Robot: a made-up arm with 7 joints. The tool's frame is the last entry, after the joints. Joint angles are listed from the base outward. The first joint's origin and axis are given. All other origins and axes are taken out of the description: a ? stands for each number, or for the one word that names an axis. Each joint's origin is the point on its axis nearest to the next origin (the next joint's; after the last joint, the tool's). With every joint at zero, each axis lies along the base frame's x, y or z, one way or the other. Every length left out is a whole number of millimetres.
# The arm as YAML. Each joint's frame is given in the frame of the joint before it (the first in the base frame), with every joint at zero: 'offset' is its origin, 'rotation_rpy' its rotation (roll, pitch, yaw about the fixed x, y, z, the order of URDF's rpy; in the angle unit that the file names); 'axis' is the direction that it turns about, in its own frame. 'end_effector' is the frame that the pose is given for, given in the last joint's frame.
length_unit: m
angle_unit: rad
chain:
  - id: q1
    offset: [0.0, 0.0, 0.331]
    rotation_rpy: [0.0, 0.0, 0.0]
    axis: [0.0, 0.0, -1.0]
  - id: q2
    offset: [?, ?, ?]
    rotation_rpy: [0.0, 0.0, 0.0]
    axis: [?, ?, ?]
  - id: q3
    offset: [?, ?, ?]
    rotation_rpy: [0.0, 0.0, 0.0]
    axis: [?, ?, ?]
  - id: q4
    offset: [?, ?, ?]
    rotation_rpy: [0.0, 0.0, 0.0]
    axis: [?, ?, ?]
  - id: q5
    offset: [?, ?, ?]
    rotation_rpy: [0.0, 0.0, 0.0]
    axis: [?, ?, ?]
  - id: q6
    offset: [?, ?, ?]
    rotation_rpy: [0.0, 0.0, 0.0]
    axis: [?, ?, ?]
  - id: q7
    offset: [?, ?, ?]
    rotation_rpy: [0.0, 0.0, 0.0]
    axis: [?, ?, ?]
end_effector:
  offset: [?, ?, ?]
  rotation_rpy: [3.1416, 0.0, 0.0]
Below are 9 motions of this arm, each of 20 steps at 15 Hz.
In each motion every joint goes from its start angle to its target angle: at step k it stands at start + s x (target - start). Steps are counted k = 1, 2, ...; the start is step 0. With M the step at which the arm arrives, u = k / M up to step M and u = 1 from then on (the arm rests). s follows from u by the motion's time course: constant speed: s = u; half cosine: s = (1 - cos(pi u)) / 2; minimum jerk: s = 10 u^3 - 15 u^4 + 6 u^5.
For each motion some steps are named. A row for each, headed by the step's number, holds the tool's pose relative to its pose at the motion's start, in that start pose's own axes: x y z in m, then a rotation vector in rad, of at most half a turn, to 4 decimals.
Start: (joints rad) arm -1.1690 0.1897 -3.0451 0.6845 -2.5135 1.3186 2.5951
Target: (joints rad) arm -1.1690 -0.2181 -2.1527 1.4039 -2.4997 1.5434 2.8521
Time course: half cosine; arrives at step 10
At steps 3, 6, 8, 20:
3: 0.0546 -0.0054 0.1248 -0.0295 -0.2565 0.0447
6: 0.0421 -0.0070 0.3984 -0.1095 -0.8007 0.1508
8: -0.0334 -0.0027 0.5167 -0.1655 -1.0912 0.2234
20: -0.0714 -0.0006 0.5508 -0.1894 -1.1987 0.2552

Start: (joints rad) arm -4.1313 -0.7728 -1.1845 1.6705 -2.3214 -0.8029 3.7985
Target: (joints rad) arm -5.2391 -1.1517 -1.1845 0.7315 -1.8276 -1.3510 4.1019
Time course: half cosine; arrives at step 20
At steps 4, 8, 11, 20:
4: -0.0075 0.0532 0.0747 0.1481 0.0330 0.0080
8: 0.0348 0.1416 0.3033 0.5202 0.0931 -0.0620
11: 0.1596 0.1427 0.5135 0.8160 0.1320 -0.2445
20: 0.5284 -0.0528 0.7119 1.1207 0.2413 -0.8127

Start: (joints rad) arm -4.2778 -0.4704 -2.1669 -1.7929 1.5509 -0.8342 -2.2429
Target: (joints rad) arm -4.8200 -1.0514 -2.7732 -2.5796 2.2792 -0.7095 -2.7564
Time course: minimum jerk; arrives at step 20
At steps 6, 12, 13, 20:
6: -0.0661 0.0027 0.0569 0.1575 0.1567 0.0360
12: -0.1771 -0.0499 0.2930 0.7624 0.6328 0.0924
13: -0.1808 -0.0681 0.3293 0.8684 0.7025 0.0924
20: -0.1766 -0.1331 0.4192 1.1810 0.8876 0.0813

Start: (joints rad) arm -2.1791 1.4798 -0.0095 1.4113 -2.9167 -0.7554 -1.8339
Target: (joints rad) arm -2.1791 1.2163 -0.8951 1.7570 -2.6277 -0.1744 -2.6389
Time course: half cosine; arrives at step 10
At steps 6, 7, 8, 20:
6: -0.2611 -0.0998 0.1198 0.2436 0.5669 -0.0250
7: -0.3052 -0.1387 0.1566 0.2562 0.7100 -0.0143
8: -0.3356 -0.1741 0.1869 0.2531 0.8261 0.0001
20: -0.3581 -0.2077 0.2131 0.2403 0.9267 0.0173

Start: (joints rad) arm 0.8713 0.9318 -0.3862 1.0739 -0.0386 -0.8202 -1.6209
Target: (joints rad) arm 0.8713 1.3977 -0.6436 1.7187 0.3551 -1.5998 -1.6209
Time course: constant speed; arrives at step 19
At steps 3, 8, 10, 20:
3: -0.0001 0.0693 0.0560 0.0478 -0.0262 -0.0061
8: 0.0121 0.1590 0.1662 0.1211 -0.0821 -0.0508
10: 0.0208 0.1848 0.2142 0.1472 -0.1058 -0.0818
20: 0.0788 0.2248 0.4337 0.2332 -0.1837 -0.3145

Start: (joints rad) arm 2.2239 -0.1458 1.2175 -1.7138 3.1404 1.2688 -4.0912
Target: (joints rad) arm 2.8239 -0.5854 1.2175 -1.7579 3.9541 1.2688 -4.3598
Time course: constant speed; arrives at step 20
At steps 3, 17, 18, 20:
3: 0.0329 -0.0227 -0.0193 -0.1460 -0.1242 -0.0801
17: 0.1579 -0.1702 -0.0859 -0.8976 -0.5944 -0.3266
18: 0.1644 -0.1824 -0.0894 -0.9544 -0.6203 -0.3326
20: 0.1763 -0.2074 -0.0960 -1.0685 -0.6683 -0.3388

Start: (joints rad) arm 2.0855 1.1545 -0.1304 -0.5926 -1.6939 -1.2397 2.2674
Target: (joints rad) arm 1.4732 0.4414 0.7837 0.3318 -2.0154 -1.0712 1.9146
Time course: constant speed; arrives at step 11
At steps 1, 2, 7, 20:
1: -0.0158 -0.0267 0.0459 -0.0817 0.0415 -0.0023
2: -0.0306 -0.0465 0.0885 -0.1525 0.0801 -0.0063
7: -0.0991 -0.0668 0.2174 -0.3461 0.2044 -0.0608
20: -0.1489 -0.0203 0.1964 -0.3303 0.1776 -0.1611

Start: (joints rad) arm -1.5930 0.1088 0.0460 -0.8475 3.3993 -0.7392 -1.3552
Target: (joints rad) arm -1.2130 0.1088 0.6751 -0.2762 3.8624 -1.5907 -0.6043
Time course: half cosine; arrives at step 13
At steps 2, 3, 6, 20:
2: -0.0216 -0.0073 -0.0063 -0.0702 0.0051 0.1249
3: -0.0455 -0.0182 -0.0131 -0.1546 0.0080 0.2739
6: -0.1234 -0.0890 -0.0349 -0.5588 -0.0264 0.9379
20: -0.1317 -0.2221 -0.0424 -1.4496 -0.3255 1.8673

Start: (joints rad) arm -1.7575 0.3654 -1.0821 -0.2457 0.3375 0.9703 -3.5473
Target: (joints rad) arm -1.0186 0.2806 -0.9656 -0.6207 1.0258 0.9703 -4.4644
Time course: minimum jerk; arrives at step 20
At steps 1, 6, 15, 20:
1: 0.0004 0.0000 0.0003 -0.0010 -0.0013 -0.0002
6: 0.0475 -0.0005 0.0532 -0.1337 -0.1912 -0.0243
15: 0.1240 0.1206 0.3327 -0.3248 -1.2306 -0.0836
20: 0.1127 0.1497 0.3684 -0.2883 -1.3845 -0.0733

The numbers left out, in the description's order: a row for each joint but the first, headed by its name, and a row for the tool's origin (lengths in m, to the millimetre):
q2: xyz 0.0 -0.012 0.0, axis 0.0 1.0 0.0
q3: xyz 0.0 0.0 0.28, axis 0.0 0.0 -1.0
q4: xyz 0.0 -0.013 0.0, axis 0.0 1.0 0.0
q5: xyz 0.0 0.0 0.449, axis 0.0 0.0 -1.0
q6: xyz 0.0 0.0 0.0, axis 0.0 1.0 0.0
q7: xyz 0.0 0.0 0.07, axis 0.0 0.0 -1.0
tool: xyz 0.0 0.0 0.0

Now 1 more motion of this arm.
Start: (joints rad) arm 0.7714 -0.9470 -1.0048 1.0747 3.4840 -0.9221 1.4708
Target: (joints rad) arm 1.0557 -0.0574 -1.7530 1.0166 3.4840 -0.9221 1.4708
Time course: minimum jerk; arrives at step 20
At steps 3, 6, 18, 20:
3: 0.0027 0.0038 -0.0106 0.0157 -0.0226 -0.0050
6: 0.0149 0.0245 -0.0603 0.0914 -0.1381 -0.0392
18: -0.0063 0.1450 -0.2363 0.3320 -0.7506 -0.5309
20: -0.0077 0.1461 -0.2374 0.3321 -0.7555 -0.5381

